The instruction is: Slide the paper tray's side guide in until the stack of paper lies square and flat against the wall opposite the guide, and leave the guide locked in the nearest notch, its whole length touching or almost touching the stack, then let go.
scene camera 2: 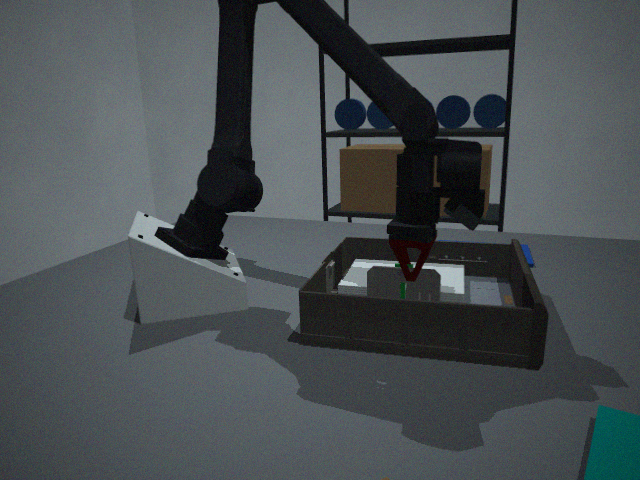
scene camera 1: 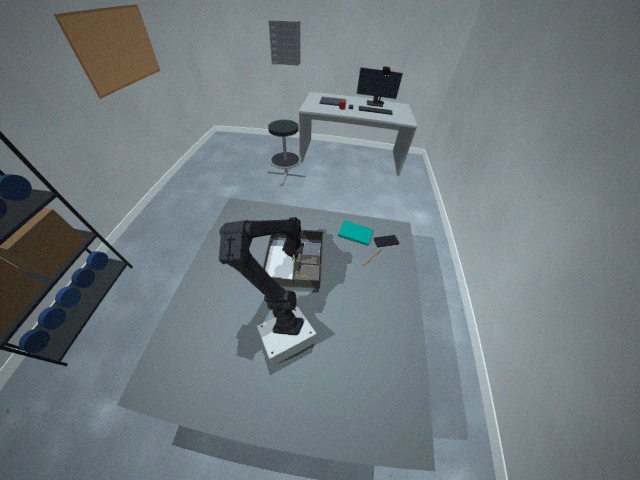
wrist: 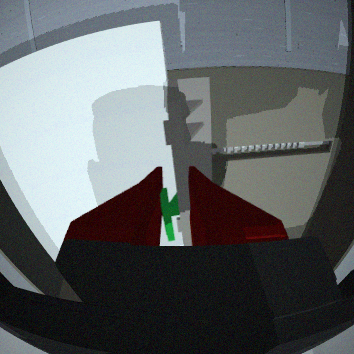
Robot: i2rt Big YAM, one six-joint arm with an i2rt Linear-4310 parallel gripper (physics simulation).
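Places are measured from the arm's base along level axes (x left, y down, z back), in metres.
Where they show: gripper, fingertip midpoint: [scene camera 2: 411, 279] [scene camera 1: 294, 257] [wrist: 175, 175]; arm's base at its link origin: [scene camera 2: 191, 247] [scene camera 1: 288, 326].
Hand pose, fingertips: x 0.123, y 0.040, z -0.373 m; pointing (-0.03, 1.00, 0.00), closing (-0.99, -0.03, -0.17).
Each offset is from my fingertips to the top centre of the thing. "spot": to the spot under its first point.
The brown paper tray @[dx +0.006, dy -0.037, dz -0.017 m] [scene camera 1: 321, 263] [scene camera 2: 413, 328] [wrist: 265, 195] holds a white paper stack @[dx +0.066, dy +0.019, dz +0.039 m] [scene camera 1: 279, 259] [scene camera 2: 450, 276] [wrist: 45, 110]. The grey side guide @[dx +0.002, dy -0.024, dz +0.015 m] [scene camera 2: 378, 281] [wrist: 200, 90] stands upright along the stack's edge. In the wrist view that edge runs nearly parallel to the guide, touching or close; their lower parts are partly hidden. The stack's contact with the opposite wall is unclear. A green tab @[spot: dx -0.009, dy +0.018, dz +0.010 m] [scene camera 2: 403, 290] [wrist: 170, 206] shows at the guide, between and below the fingertips in the wrist view. My gripper [scene camera 1: 292, 254] [scene camera 2: 410, 280] [wrist: 175, 175] is shut and empty, its red fingertips at the guide's top.
A notched rail @[spot: dx -0.086, dy +0.050, dz -0.005 m] [wrist: 275, 147] runs across the tray floor beside the guide. The tray's walls surround the fingers. A teal box @[dx -0.280, dy +0.041, dz -0.342 m] [scene camera 1: 355, 232] [scene camera 2: 615, 444], a black flat object @[dx -0.481, dy +0.051, dz -0.346 m] [scene camera 1: 386, 240] and an orange stick @[dx -0.417, dy +0.052, dz -0.193 m] [scene camera 1: 371, 257] lie outside the tray. A small upright plate @[spot: dx -0.026, dy +0.011, dz +0.142 m] [scene camera 2: 329, 277] stands inside one end.
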